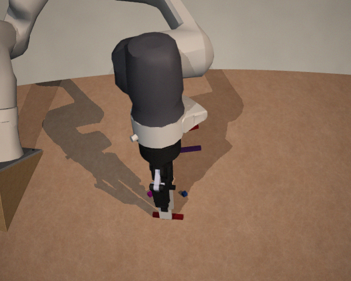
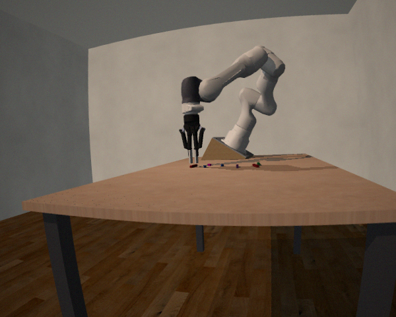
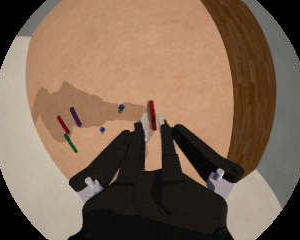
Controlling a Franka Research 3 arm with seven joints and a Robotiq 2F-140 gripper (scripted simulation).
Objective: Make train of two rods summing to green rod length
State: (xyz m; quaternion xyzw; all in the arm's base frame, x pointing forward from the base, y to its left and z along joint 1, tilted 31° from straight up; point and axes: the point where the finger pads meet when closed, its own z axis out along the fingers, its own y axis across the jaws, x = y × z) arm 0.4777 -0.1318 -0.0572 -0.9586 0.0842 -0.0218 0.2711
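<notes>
Right now my hand is 7 cm to the right of the magenta rod, 5 cm above it and 4 cm past it. The rest, counted from my hand: purple rod (22 cm to the left, 6 cm ahead, 5 cm below); then green rod (31 cm to the left, 5 cm below, 2 cm behind).
</notes>
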